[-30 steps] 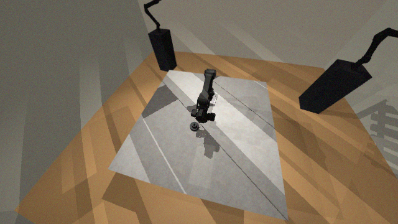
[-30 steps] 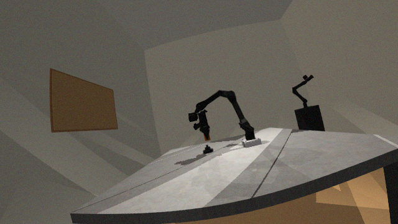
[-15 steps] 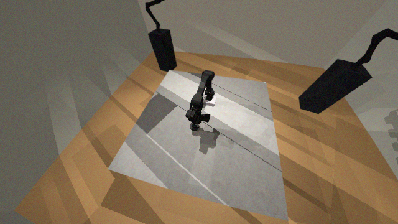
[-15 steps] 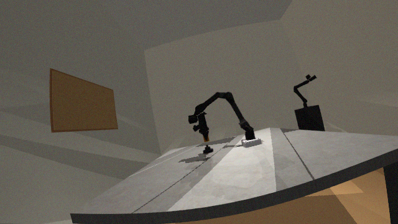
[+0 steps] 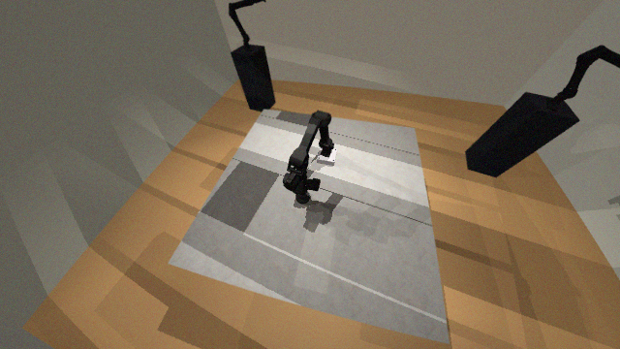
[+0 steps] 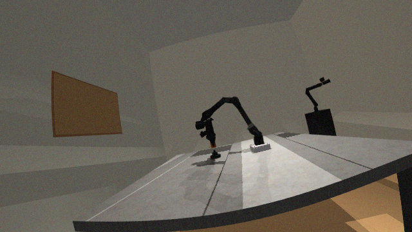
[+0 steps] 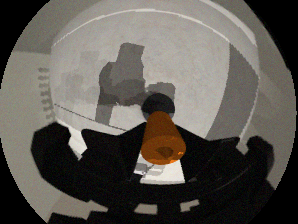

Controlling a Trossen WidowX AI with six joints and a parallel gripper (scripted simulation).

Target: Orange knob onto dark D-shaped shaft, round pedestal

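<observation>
Now: the dark round pedestal 60 mm below my gripper tip. From my gripper tip the other things lie so: orange knob 20 mm above.
</observation>
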